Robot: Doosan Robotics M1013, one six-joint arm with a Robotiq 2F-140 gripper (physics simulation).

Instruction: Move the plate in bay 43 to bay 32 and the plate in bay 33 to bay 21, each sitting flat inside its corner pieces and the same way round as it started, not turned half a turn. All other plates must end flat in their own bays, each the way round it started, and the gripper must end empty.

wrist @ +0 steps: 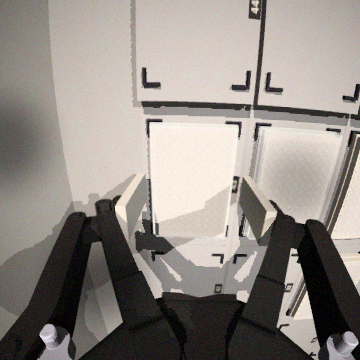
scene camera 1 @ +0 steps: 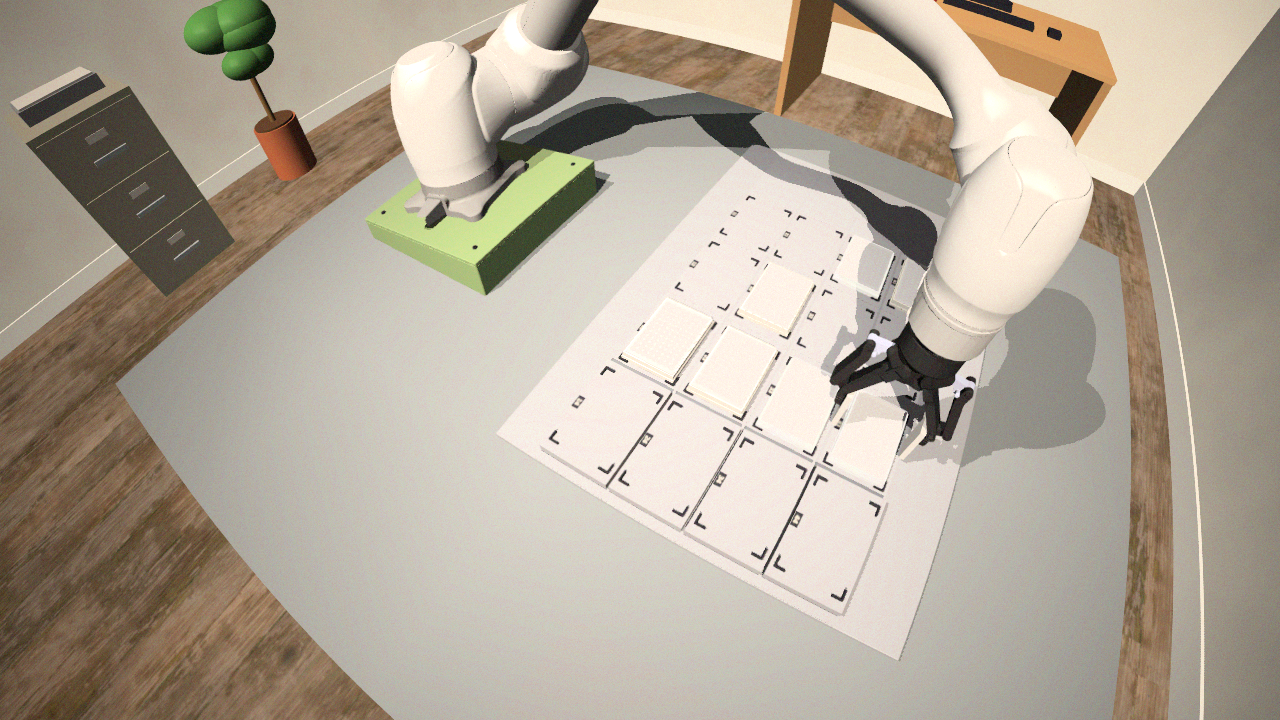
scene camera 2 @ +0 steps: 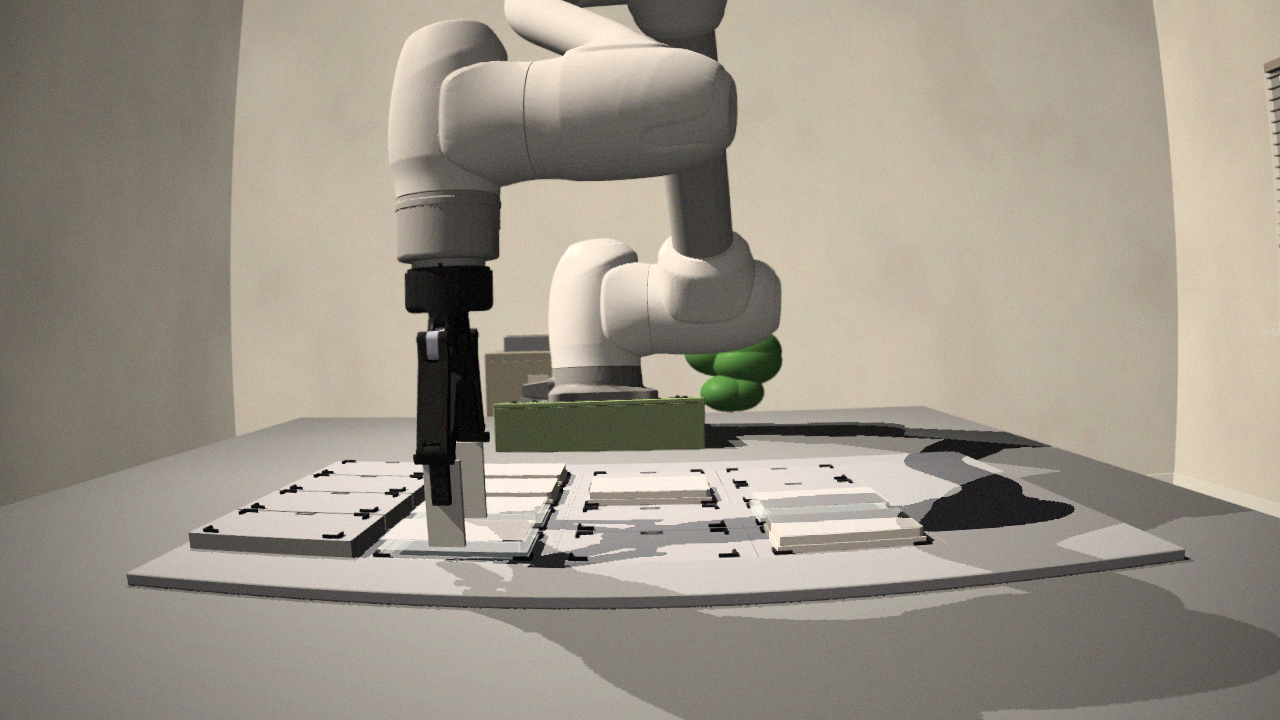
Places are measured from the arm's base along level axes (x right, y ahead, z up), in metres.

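Pixels of known places: gripper, fingertip midpoint: (wrist: 192, 187) (scene camera 1: 870, 433) (scene camera 2: 459, 530); arm's base at its link origin: (scene camera 1: 466, 188) (scene camera 2: 597, 400).
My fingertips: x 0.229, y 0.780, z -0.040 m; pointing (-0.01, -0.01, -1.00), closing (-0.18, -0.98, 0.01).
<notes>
Ahead of a thing's pixels: the offset from my fingertips to its top centre. "spot": to the spot under its first point.
A pale plate {dz +0.001, dx +0.000, dy +0.002 m} (scene camera 1: 863, 456) (scene camera 2: 503, 531) (wrist: 192, 150) lies flat inside the corner pieces of bay 43. My gripper (scene camera 1: 875, 427) (scene camera 2: 460, 528) (wrist: 192, 187) is open and empty, low over this plate, with one finger at each long side; small gaps show in the wrist view. The exact fingertip height is hard to tell. Another pale plate {dz +0.001, dx -0.019, dy -0.103 m} (scene camera 1: 792, 407) (wrist: 300, 165) lies flat in bay 33, beside the right-hand finger in the wrist view. Bay 32 {spot: dz -0.013, dx -0.177, dy -0.089 m} (scene camera 1: 827, 326) and bay 21 {spot: dz -0.013, dx -0.359, dy -0.160 m} (scene camera 1: 803, 243) hold no plate and lie partly in shadow.
Plates stand in bay 13 {spot: dz +0.001, dx -0.047, dy -0.314 m} (scene camera 1: 666, 340), bay 23 {spot: dz +0.001, dx -0.033, dy -0.209 m} (scene camera 1: 733, 369), bay 22 {spot: dz +0.001, dx -0.192, dy -0.180 m} (scene camera 1: 776, 297), bay 31 {spot: dz +0.001, dx -0.331, dy -0.047 m} (scene camera 1: 863, 265) and bay 41 {spot: dz +0.001, dx -0.318, dy +0.036 m} (scene camera 1: 907, 284). Raised bays, including bay 44 {spot: dz +0.001, dx +0.175, dy -0.028 m} (scene camera 1: 827, 546) (wrist: 197, 50), adjoin the bay 43 row. The green base (scene camera 1: 537, 201) (scene camera 2: 599, 427) carries the arm.
</notes>
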